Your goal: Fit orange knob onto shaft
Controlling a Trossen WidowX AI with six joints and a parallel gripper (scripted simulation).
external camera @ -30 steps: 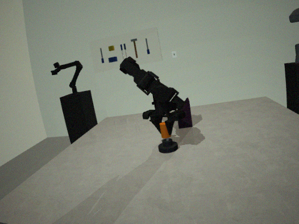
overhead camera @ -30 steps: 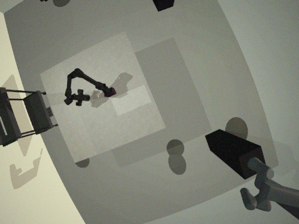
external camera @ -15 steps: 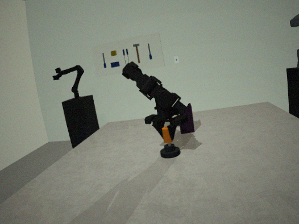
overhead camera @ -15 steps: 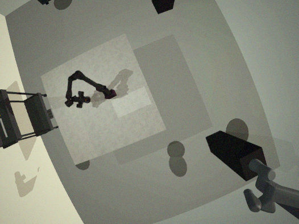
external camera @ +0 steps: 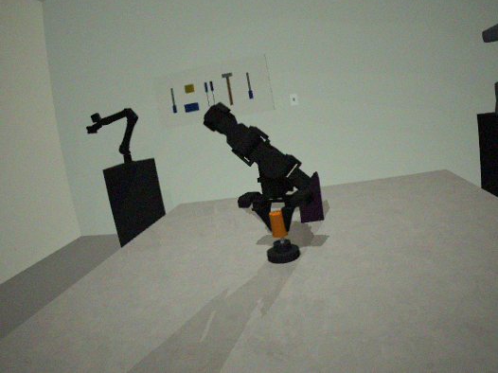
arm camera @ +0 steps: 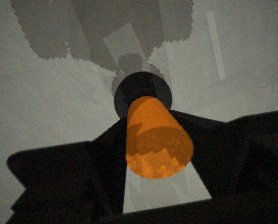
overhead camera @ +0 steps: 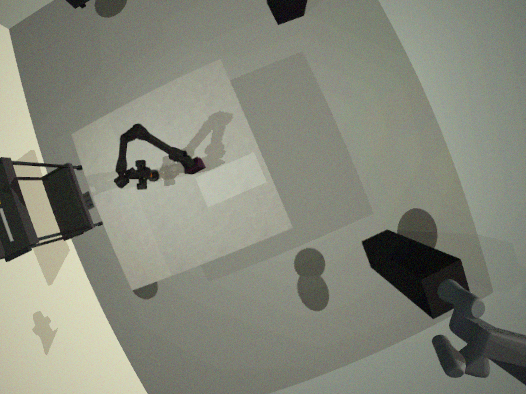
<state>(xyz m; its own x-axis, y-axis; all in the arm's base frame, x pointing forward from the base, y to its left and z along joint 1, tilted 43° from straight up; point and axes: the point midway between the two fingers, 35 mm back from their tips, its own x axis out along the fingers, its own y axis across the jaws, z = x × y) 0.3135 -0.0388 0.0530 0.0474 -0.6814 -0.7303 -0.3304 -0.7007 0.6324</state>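
The orange knob is 3 cm above my gripper tip. The rest, counted from my gripper tip: round pedestal: 4 cm below.
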